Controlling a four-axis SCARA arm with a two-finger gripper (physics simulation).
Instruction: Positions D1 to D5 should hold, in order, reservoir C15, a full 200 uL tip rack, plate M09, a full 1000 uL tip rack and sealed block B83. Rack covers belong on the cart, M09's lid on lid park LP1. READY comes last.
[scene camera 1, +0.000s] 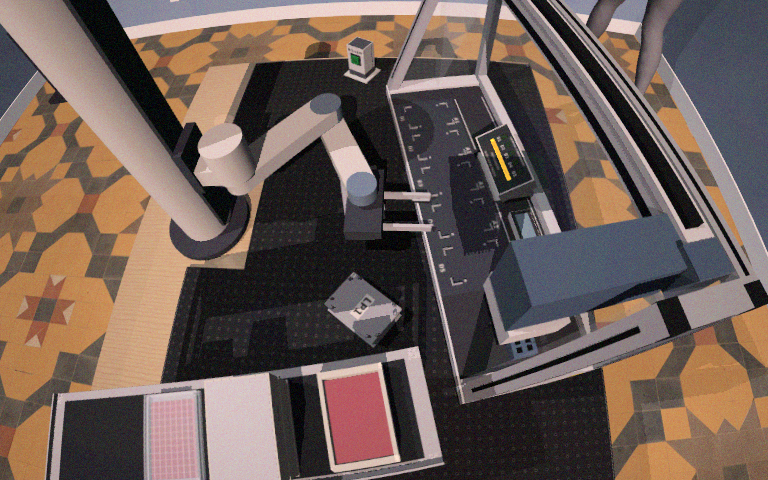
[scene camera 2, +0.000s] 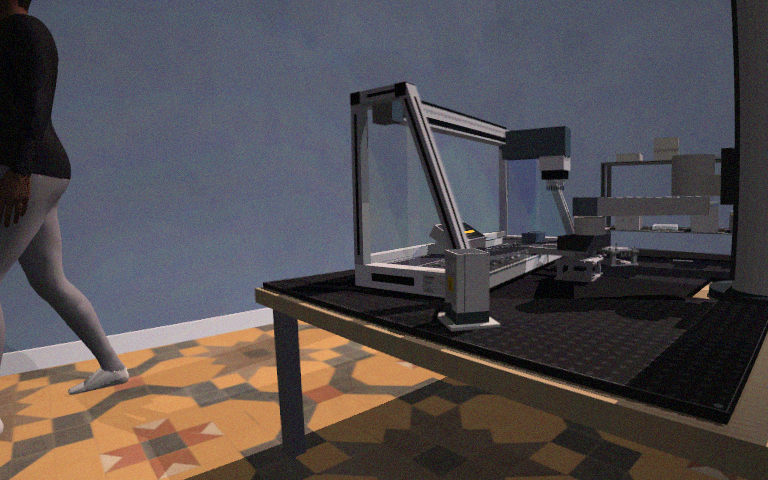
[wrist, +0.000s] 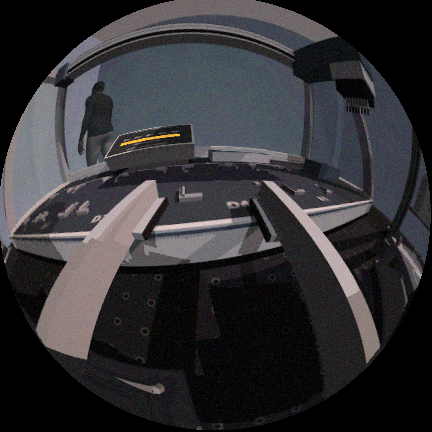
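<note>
My gripper (scene camera 1: 429, 211) (wrist: 207, 190) is shut to a narrow stance; its fingers stand apart with nothing between them. The tips reach over the deck's near edge, by D3 and D4. Positions D1 to D5 on the deck (scene camera 1: 461, 333) show corner brackets and no labware. In scene camera 1, a pink gridded rack (scene camera 1: 174, 435) and a red-topped item with a cream rim (scene camera 1: 362, 417) stand in the cart (scene camera 1: 240, 424); I cannot tell their labels. Lid park LP1 (scene camera 1: 363, 308) has no lid. The READY post (scene camera 1: 360, 56) (scene camera 2: 467, 283) stands at the far table edge.
A status display (scene camera 1: 505, 160) (wrist: 150, 142) stands behind the deck. The gantry's blue head (scene camera 1: 594, 271) (scene camera 2: 538, 142) hangs over the D5 end. A small blue block (scene camera 1: 523, 346) (scene camera 2: 533, 236) sits beneath it. A white stand (scene camera 2: 583, 270) is below my wrist. A person (scene camera 2: 42, 169) (wrist: 99, 122) is beyond the table.
</note>
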